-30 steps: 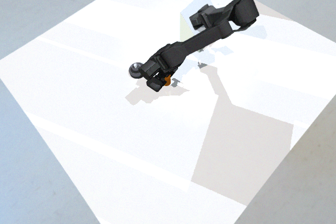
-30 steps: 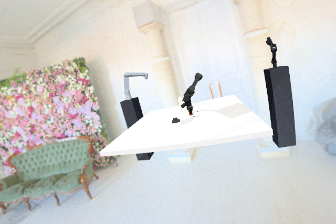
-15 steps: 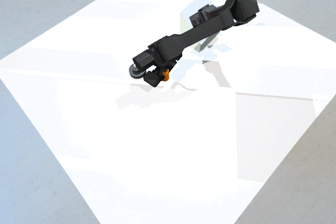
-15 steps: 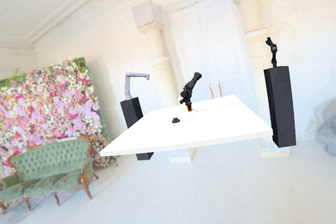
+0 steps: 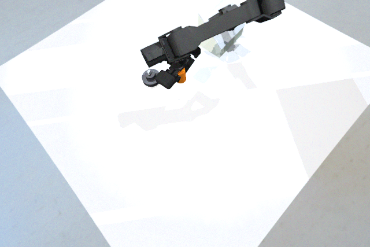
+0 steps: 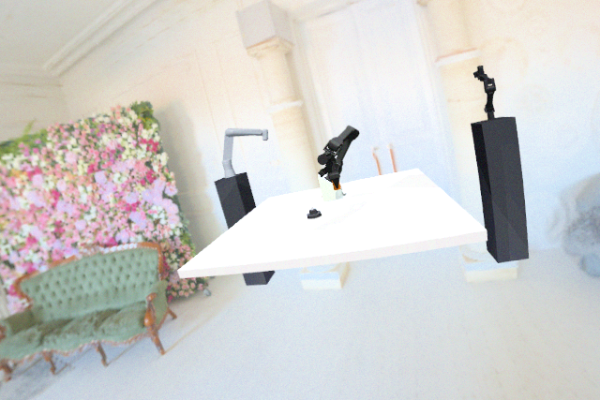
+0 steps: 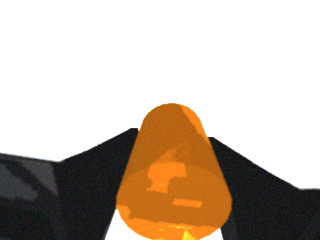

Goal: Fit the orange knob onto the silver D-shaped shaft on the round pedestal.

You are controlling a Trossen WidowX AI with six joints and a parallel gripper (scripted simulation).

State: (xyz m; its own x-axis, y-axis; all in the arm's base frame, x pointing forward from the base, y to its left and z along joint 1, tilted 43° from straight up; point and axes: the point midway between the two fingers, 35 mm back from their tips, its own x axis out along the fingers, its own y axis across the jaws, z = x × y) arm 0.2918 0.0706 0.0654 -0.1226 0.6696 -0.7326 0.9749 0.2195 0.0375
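Right now my gripper tip is 16 cm to the left of the dark round pedestal, 10 cm above it and 5 cm short of it. Round my gripper tip: orange knob: 3 cm above.
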